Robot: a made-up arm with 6 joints.
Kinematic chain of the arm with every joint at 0, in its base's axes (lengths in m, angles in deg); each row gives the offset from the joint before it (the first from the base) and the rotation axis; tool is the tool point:
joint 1: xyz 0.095 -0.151 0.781 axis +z
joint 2: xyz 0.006 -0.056 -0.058 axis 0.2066 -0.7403 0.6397
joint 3: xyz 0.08 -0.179 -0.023 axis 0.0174 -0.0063 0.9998
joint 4: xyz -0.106 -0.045 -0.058 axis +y
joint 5: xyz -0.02 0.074 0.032 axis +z
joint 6: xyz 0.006 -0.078 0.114 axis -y
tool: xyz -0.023 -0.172 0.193
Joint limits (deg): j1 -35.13..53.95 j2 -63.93..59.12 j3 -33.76..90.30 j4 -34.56..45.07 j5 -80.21..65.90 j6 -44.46..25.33
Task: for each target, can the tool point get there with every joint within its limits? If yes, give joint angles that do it. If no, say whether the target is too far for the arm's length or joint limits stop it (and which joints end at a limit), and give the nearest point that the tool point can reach.
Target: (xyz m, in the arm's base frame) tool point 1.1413 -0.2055 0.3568
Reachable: no: too far | nearest point 0.7944 -0.2688 0.6457 | short by 0.456 m
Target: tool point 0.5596 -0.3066 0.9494
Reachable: yes | joints 44.68 -13.69 55.15 3.48 -1.72 -21.29
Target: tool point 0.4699 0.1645 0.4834
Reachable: no: joint limits stop it (at a limit: joint 1, joint 4, joint 5, joint 6) | nearest point 0.4219 0.0208 0.6246 | short by 0.207 m
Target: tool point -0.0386 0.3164 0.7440
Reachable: no: joint limits stop it (at a limit: joint 1, joint 3, joint 4, joint 6) | nearest point -0.0257 0.1335 0.7772 | short by 0.186 m
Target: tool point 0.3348 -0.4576 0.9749
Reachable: yes | joints 14.86 -13.64 -0.69 -3.34 43.67 -22.10
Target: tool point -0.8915 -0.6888 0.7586
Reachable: no: too far | nearest point -0.4912 -0.5711 0.8352 | short by 0.424 m
